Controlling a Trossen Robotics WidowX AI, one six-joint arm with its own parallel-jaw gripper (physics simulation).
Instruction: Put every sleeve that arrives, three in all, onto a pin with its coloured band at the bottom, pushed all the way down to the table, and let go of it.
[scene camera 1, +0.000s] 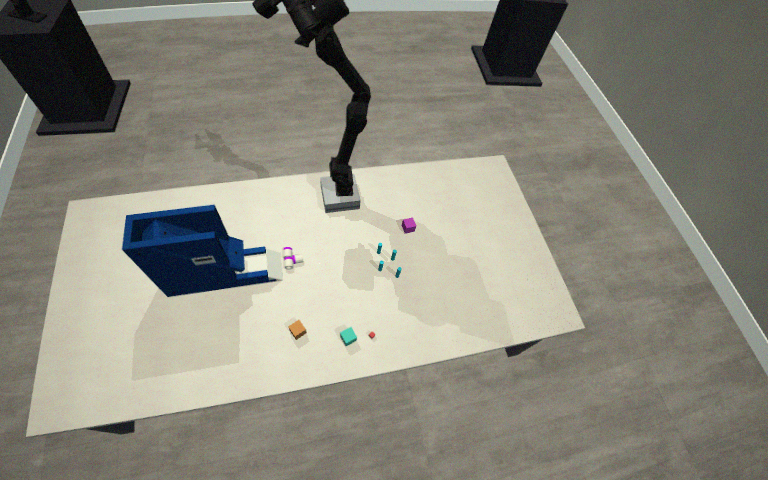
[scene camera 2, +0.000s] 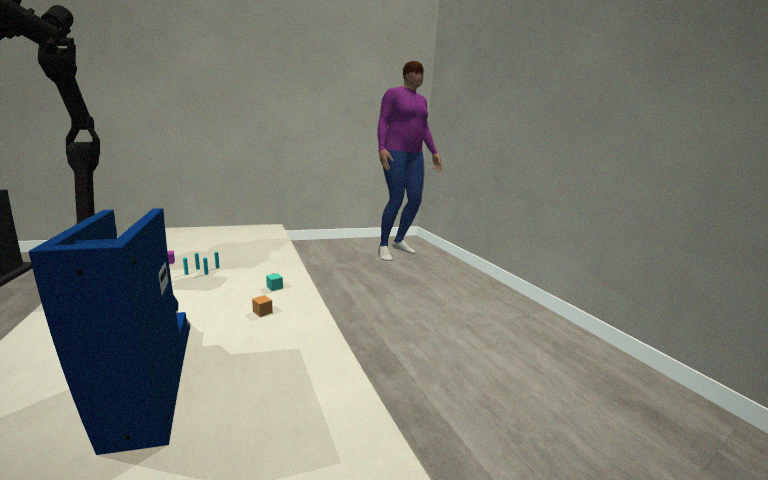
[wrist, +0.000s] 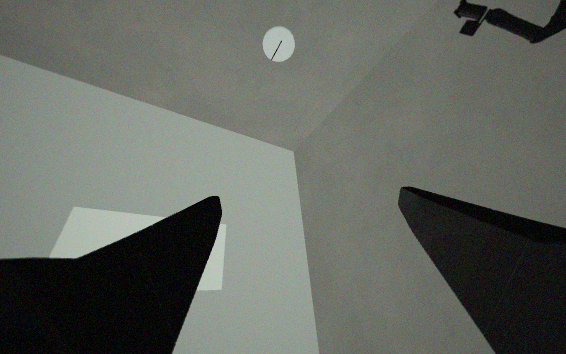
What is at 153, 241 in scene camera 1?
A blue dispenser.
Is my gripper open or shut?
Open.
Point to a blue dispenser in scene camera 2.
109, 304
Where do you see my gripper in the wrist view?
308, 200
